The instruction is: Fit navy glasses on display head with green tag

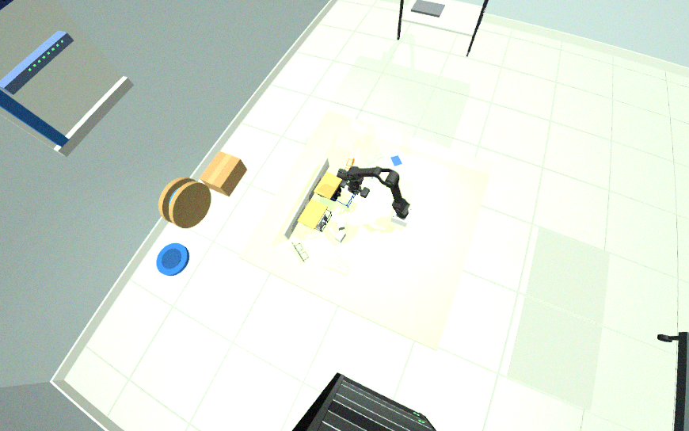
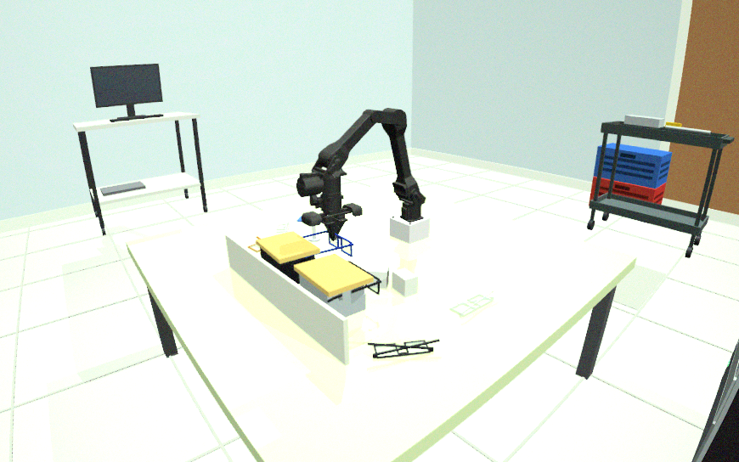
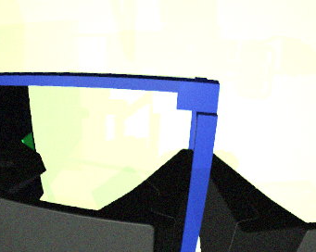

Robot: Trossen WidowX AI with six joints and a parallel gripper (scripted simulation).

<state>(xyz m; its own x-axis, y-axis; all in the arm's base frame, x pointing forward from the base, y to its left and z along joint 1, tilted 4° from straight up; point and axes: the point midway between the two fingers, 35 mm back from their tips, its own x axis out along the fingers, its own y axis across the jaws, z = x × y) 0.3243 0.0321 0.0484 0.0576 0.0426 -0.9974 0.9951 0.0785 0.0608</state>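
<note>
Now: gripper tip 14 cm short of the dark display head, 5 cm to the right of it and 1 cm above it. The rest, counted from my gripper tip: low white wall (25 cm ahead, 17 cm to the left, 1 cm below).
</note>
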